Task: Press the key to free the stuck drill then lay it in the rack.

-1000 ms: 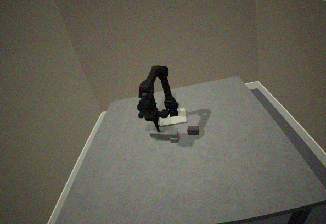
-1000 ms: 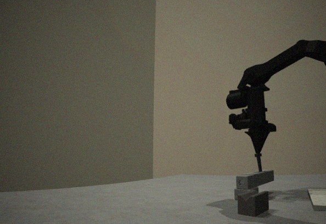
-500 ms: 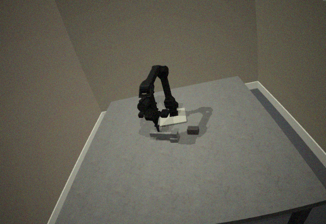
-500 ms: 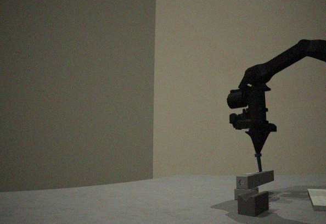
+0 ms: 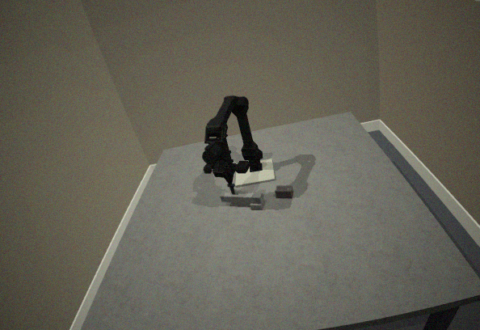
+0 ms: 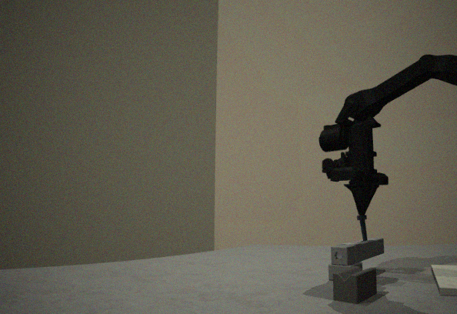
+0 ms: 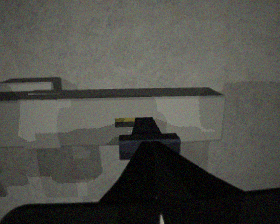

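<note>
My gripper tip is 3 cm above the small dark key. From my gripper tip the other things lie so: grey fixture: 8 cm below, 3 cm to the left; then dark rack: 21 cm to the left, 11 cm below, 2 cm behind; then drill: 8 cm below, 5 cm to the left, 1 cm ahead.
</note>
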